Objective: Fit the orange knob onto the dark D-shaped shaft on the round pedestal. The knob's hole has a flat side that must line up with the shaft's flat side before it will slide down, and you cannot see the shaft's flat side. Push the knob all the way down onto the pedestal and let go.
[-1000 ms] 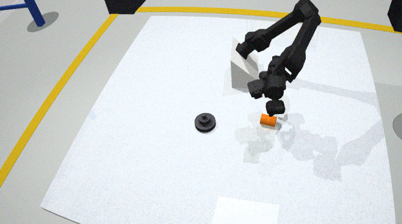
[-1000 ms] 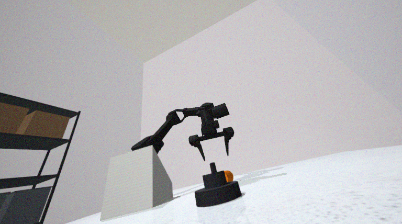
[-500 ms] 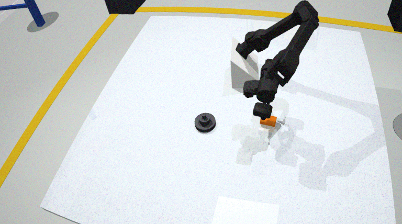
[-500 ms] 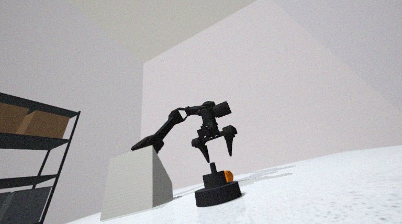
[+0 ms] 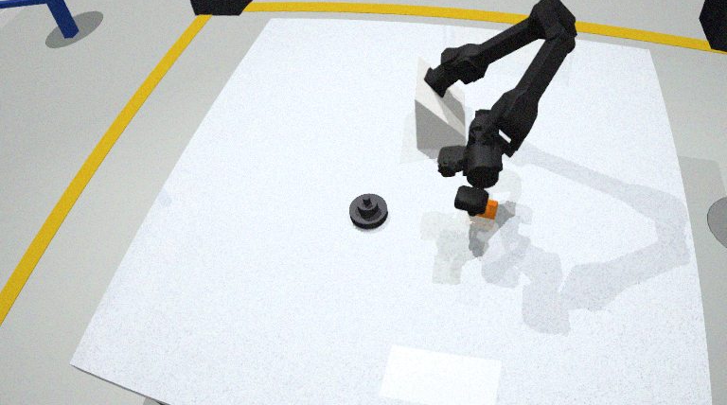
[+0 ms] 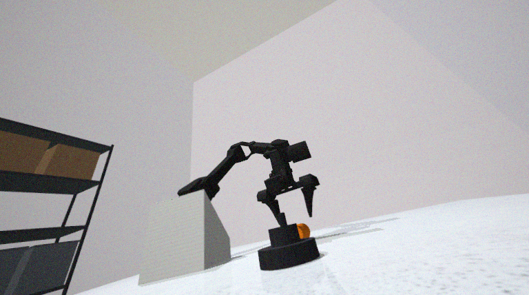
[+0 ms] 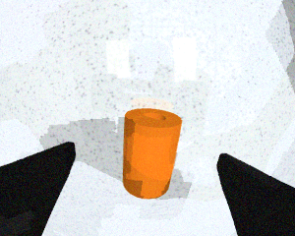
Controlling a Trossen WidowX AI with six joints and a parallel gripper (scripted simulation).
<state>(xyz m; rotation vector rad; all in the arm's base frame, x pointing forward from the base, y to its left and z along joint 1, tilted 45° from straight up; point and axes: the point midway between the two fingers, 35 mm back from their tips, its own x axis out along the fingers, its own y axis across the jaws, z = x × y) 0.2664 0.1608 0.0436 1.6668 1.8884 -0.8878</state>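
Now: the orange knob 3 cm below my gripper tip and 2 cm to the left of it. The rest, counted from my gripper tip: round pedestal (23 cm to the right, 5 cm ahead, 2 cm below).
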